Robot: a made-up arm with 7 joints.
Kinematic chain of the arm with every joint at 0, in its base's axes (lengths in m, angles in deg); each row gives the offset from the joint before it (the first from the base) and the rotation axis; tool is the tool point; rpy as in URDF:
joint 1: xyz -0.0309 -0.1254 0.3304 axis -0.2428 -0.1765 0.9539
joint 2: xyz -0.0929 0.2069 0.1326 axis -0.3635 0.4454 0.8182
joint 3: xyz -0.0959 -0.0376 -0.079 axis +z
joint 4: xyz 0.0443 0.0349 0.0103 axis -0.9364 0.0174 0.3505
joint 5: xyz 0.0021 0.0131 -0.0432 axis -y
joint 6: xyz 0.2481 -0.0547 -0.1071 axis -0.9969 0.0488 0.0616
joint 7: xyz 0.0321 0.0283 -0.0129 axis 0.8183 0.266 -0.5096
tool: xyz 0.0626 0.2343 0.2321 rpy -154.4 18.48 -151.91
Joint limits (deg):
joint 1: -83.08..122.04
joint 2: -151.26..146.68
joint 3: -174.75..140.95
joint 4: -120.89..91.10
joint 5: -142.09..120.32
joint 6: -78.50..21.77
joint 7: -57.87..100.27
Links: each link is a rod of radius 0.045 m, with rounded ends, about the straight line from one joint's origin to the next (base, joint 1, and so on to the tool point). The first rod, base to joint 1, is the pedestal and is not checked.
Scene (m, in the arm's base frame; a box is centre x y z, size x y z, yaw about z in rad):
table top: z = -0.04
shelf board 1: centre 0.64 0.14 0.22 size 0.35 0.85 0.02 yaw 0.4
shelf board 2: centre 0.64 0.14 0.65 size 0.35 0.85 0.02 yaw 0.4
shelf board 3: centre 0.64 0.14 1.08 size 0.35 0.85 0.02 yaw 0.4
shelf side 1: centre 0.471 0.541 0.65 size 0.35 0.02 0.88 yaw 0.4
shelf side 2: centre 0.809 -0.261 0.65 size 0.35 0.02 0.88 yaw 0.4
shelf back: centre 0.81 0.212 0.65 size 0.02 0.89 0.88 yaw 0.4
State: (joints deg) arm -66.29 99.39 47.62 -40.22 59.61 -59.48 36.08
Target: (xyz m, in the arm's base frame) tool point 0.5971 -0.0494 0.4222
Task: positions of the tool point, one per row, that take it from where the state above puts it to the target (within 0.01 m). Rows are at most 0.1 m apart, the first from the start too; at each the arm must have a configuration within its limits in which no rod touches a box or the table.
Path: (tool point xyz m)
1: 0.4488 -0.0797 0.3026
2: 0.5014 -0.0695 0.3352
3: 0.5526 -0.0600 0.3788
4: 0.5971 -0.0494 0.4222

